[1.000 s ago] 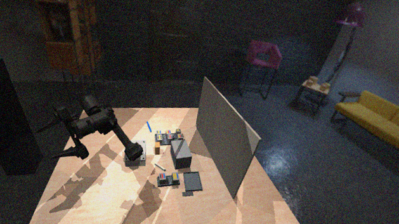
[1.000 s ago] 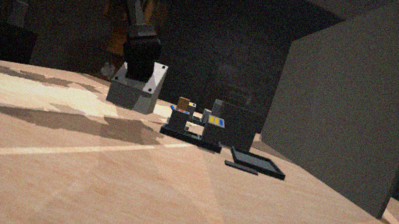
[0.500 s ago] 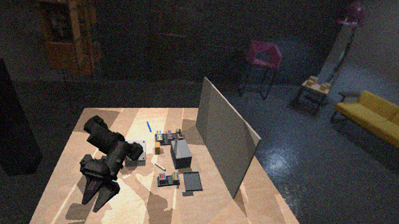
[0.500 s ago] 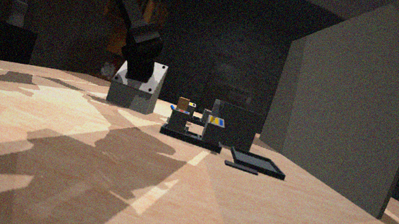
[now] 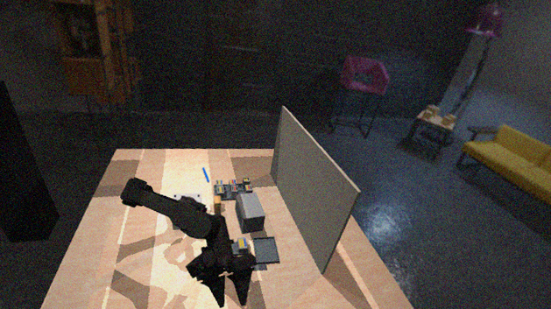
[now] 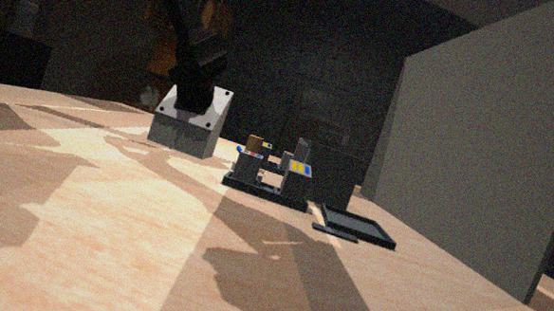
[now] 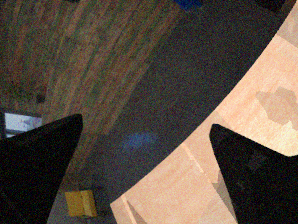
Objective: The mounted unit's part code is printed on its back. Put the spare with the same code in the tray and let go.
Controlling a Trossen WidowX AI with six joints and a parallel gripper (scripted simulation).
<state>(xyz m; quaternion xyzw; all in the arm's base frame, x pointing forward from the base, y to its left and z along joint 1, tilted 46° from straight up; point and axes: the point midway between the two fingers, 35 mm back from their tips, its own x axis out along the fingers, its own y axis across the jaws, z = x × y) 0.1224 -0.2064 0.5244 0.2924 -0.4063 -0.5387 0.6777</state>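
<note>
Right now the grey spare is 210 mm ahead of my gripper tip, 770 mm to the left of it and 260 mm below it. Also, from my gripper tip: rack 70 mm ahead, 370 mm to the left, 300 mm below; dark slab 170 mm ahead, 270 mm to the left, 310 mm below; flat dark tray 210 mm ahead, 350 mm to the left, 300 mm below.
</note>
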